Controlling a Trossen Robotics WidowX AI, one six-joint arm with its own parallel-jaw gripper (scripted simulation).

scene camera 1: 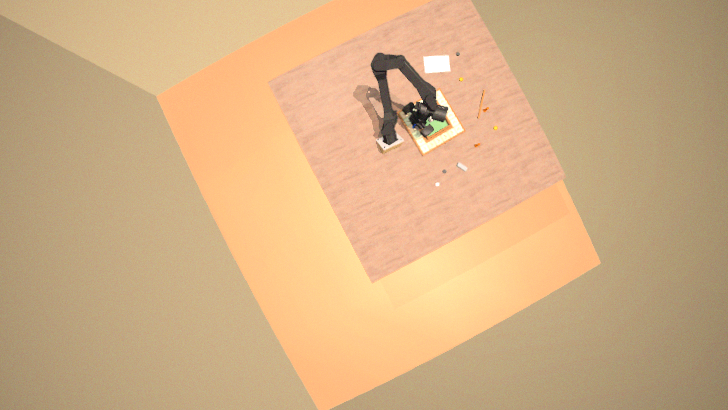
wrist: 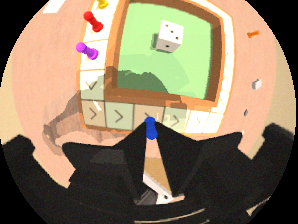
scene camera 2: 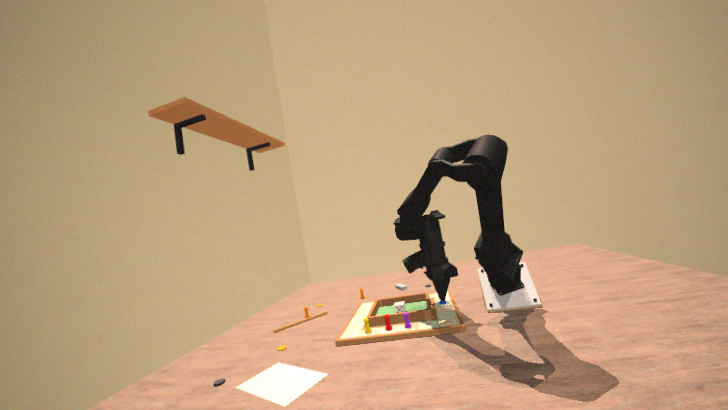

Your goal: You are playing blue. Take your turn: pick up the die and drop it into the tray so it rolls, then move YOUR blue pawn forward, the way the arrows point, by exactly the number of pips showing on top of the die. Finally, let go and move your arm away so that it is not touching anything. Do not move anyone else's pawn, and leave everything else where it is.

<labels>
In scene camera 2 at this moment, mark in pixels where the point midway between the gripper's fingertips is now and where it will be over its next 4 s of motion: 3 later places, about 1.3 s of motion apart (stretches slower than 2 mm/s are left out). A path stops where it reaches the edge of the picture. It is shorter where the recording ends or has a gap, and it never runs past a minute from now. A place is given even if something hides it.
My gripper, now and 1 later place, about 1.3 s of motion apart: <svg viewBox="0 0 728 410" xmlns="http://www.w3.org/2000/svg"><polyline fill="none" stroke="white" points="442,299 431,259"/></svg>
</labels>
